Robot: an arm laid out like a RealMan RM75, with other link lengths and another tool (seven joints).
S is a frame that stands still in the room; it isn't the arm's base.
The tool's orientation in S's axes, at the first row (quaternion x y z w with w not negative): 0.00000 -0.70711 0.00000 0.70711
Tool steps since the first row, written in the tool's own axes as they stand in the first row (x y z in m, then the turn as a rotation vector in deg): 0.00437 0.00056 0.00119 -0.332 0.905 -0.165; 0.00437 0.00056 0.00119 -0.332 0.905 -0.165; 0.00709 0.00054 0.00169 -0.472 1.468 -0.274; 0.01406 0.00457 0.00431 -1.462 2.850 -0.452; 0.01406 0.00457 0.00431 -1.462 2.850 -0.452; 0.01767 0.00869 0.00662 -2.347 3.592 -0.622; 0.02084 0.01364 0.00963 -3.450 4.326 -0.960; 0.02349 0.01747 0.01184 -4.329 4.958 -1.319
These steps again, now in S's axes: -0.00119 0.00056 0.00437 0.165 0.905 -0.332; -0.00119 0.00056 0.00437 0.165 0.905 -0.332; -0.00169 0.00054 0.00709 0.274 1.468 -0.472; -0.00431 0.00457 0.01406 0.452 2.850 -1.462; -0.00431 0.00457 0.01406 0.452 2.850 -1.462; -0.00662 0.00869 0.01767 0.622 3.592 -2.347; -0.00963 0.01364 0.02084 0.960 4.326 -3.450; -0.01184 0.01747 0.02349 1.319 4.958 -4.329
